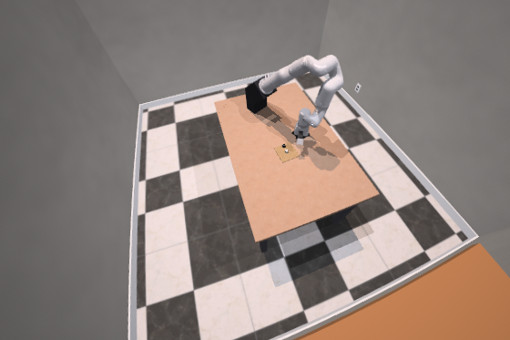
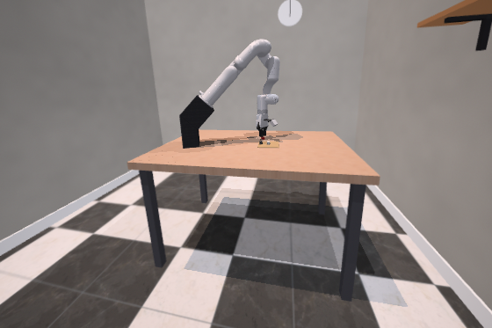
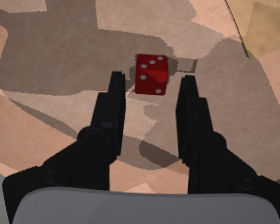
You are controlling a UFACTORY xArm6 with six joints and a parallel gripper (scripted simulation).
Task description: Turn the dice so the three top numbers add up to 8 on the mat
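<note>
Now: hand 40 mm above the red die. The rest, counted from my hand: white die (110 mm to the right, 80 mm ahead, 30 mm below); tan mat (110 mm to the right, 80 mm ahead, 40 mm below).
</note>
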